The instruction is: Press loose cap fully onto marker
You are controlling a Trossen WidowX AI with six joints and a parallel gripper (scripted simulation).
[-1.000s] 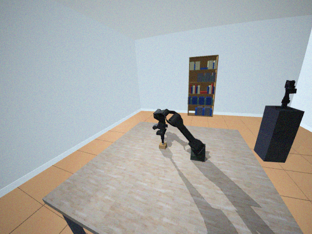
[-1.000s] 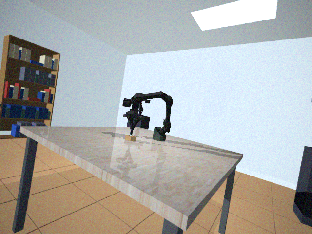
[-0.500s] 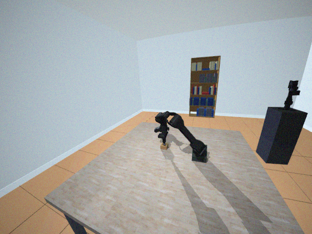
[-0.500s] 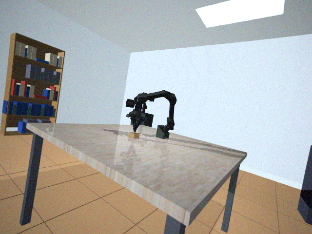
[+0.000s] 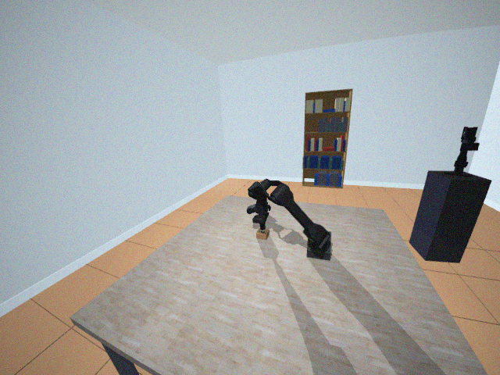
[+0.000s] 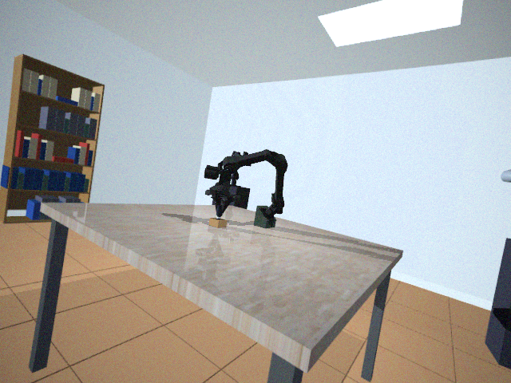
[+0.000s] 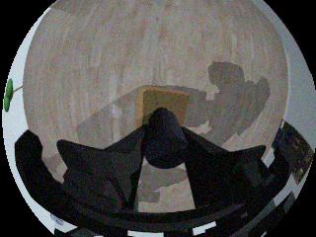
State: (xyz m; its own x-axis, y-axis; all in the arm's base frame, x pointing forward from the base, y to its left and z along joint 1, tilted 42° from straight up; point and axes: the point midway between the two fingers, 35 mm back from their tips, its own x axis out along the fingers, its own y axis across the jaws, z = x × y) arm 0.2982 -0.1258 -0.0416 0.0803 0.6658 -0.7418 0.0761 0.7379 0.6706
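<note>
Now: gripper tip 10 mm below the marker cap.
</note>
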